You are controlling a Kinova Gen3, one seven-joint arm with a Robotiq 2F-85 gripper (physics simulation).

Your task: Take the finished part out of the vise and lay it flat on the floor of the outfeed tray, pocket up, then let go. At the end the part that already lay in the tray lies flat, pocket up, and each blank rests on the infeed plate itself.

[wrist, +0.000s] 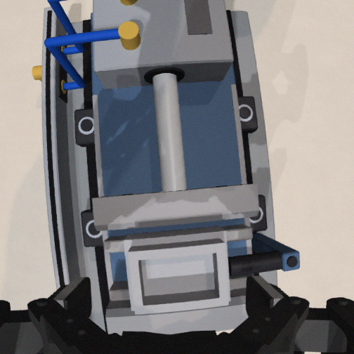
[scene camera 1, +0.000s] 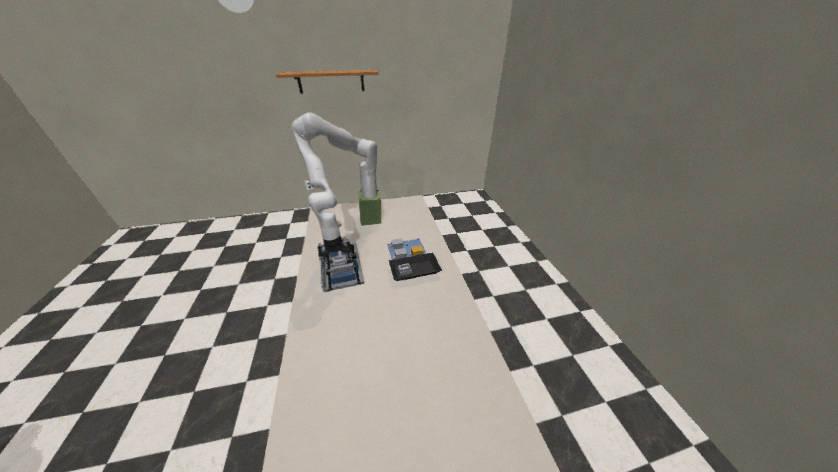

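Where they show: gripper, between the fingertips: (scene camera 1: 337, 260); arm's base, origin of its link: (scene camera 1: 369, 194).
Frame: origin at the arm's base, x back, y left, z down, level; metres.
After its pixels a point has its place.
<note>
The finished part (wrist: 182, 303), a light grey block with its rectangular pocket up, sits between the jaws of the grey and blue vise (scene camera 1: 343, 279) @[x -0.566, y -0.132, z 0.139 m] (wrist: 175, 206). My gripper (scene camera 1: 337, 255) @[x -0.514, y -0.149, z 0.062 m] (wrist: 168, 295) is open and empty over the vise, its fingers to the left and right of the part in the wrist view. Their exact height is unclear. In the scene view the black outfeed tray (scene camera 1: 426, 267) @[x -0.513, y 0.275, z 0.164 m] holds another grey part (scene camera 1: 404, 269) @[x -0.544, y 0.160, z 0.133 m] at its left end; its pocket is too small to judge. Grey blanks (scene camera 1: 397, 243) @[x -0.334, y 0.142, z 0.135 m] (scene camera 1: 399, 253) @[x -0.422, y 0.146, z 0.133 m] appear on the blue infeed plate (scene camera 1: 409, 245) @[x -0.318, y 0.210, z 0.168 m].
An orange block (scene camera 1: 416, 250) @[x -0.410, y 0.237, z 0.132 m] is at the infeed plate's right side. In the wrist view a black rod (wrist: 255, 264) with a blue end stands right beside the part. Blue pipes (wrist: 85, 38) with yellow nozzles rise at the vise's upper left, near a grey housing (wrist: 165, 45).
</note>
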